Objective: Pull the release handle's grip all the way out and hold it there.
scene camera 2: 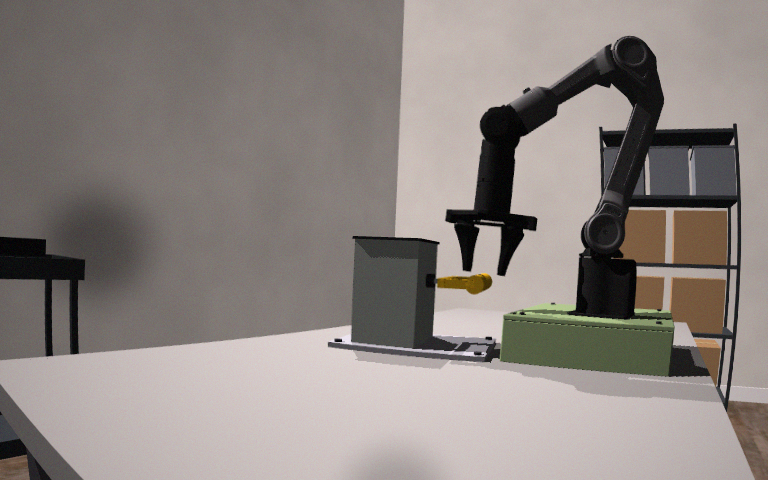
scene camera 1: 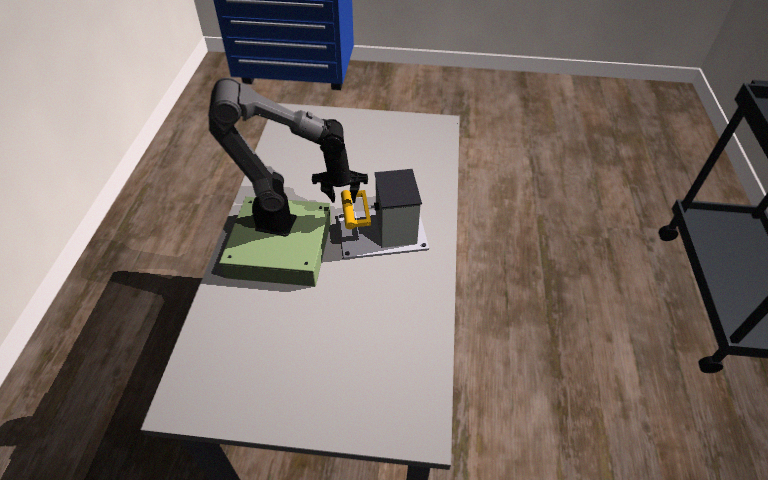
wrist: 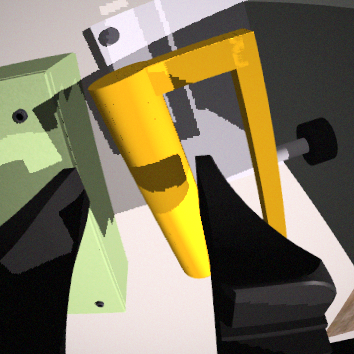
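The release handle's yellow grip [scene camera 1: 348,213] [scene camera 2: 480,283] [wrist: 150,122] is a thick round bar joined to a rectangular frame. A short light rod and a black collar [scene camera 2: 431,280] [wrist: 320,141] join it to the grey housing [scene camera 1: 399,226] [scene camera 2: 390,294]. My gripper [scene camera 1: 343,199] [scene camera 2: 484,272] [wrist: 137,180] is open and points down at the grip. In the wrist view one finger is on the green base's side of the round bar, the other over the frame's opening. In scene camera 2 the fingertips are around the height of the bar's top or slightly above. Contact cannot be told.
The housing stands on a bolted plate [scene camera 1: 362,250] [scene camera 2: 407,351]. The arm's green base block [scene camera 1: 283,249] [scene camera 2: 566,345] [wrist: 35,100] stands close on the other side of the grip. A blue drawer cabinet [scene camera 1: 283,50], a dark cart [scene camera 1: 699,277] and a shelf rack [scene camera 2: 679,200] stand off the table.
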